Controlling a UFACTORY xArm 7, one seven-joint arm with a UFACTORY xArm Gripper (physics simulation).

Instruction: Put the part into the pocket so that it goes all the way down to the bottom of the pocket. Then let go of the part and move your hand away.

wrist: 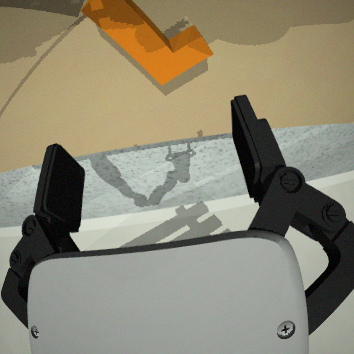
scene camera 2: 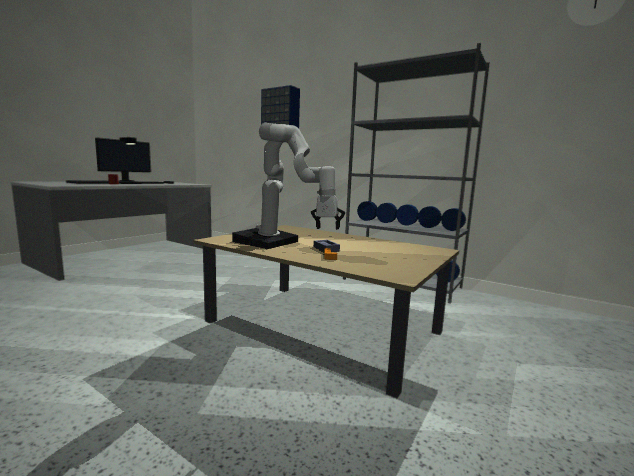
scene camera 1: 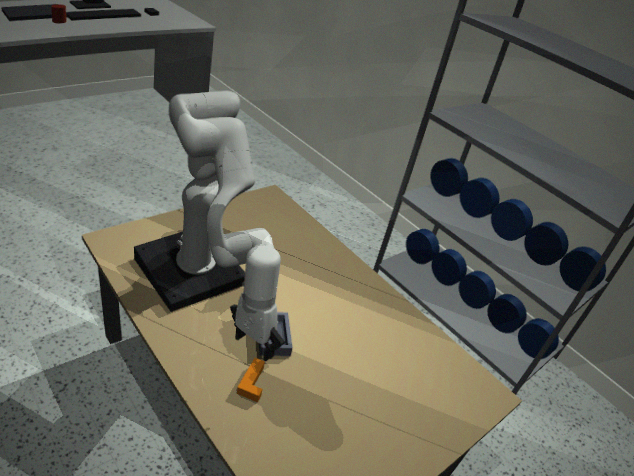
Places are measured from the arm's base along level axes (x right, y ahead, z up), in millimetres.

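Where they show: gripper, fingertip midpoint: [wrist: 144, 135] [scene camera 2: 327, 229] [scene camera 1: 254, 347]; arm's base, origin of the base link: [scene camera 2: 268, 233] [scene camera 1: 196, 260].
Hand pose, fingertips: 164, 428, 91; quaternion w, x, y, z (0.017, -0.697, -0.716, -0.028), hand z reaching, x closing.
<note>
Each offset is from my fingertips to the top centre of the thing, as dx, dy, dz. Level surfaces: height alone.
The orange L-shaped part @[-9, +17, -108] [scene camera 1: 248, 383] [scene camera 2: 331, 256] [wrist: 159, 65] lies flat on the wooden table, beside the pocket block. The dark blue-grey block with the pocket @[-163, -68, -102] [scene camera 1: 288, 337] [scene camera 2: 321, 247] stands on the table between the part and the robot base. It is partly hidden behind the gripper in scene camera 1, and it does not show in the wrist view. My gripper [scene camera 1: 252, 346] [scene camera 2: 327, 225] [wrist: 144, 135] is open and empty, pointing down. It is above the table, higher than the block and the part. In the wrist view the part is beyond the fingertips, at the top.
The black base plate [scene camera 1: 171, 297] [scene camera 2: 250, 238] carries the arm at one end of the table @[dz -138] [scene camera 1: 389, 389] [scene camera 2: 378, 256]. A metal shelf rack [scene camera 1: 420, 140] [scene camera 2: 351, 148] with blue discs stands beyond the table. A desk [scene camera 1: 181, 64] [scene camera 2: 35, 225] with a red cup [scene camera 1: 58, 13] [scene camera 2: 113, 178] is farther back.
</note>
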